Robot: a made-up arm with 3 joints.
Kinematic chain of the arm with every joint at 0, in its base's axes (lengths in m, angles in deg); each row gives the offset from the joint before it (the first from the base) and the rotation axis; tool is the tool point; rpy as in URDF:
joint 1: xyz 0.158 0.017 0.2 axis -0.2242 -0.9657 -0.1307
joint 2: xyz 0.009 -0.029 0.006 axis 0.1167 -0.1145 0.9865
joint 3: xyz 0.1 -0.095 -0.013 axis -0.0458 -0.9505 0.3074
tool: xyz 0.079 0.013 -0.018 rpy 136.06 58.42 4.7
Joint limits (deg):
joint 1: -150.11..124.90
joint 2: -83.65..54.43
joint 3: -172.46..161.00
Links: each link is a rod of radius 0.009 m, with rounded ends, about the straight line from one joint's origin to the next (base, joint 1, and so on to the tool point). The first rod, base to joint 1, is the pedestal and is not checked.
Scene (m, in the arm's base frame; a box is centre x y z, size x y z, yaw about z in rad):
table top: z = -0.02
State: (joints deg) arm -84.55 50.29 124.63
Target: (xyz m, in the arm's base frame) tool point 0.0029 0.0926 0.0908
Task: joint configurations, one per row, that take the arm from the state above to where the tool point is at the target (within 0.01 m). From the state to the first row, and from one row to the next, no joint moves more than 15 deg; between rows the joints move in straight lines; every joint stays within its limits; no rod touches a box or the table.
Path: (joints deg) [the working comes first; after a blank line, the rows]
Joints at the target: -147.21 24.43 18.91
Straight joint move there: clear.

1: -92.38 47.06 111.41
2: -100.22 43.83 98.20
3: -108.05 40.59 84.98
4: -115.88 37.36 71.77
5: -123.71 34.13 58.55
6: -131.55 30.90 45.34
7: -139.38 27.67 32.12
8: -147.21 24.43 18.91

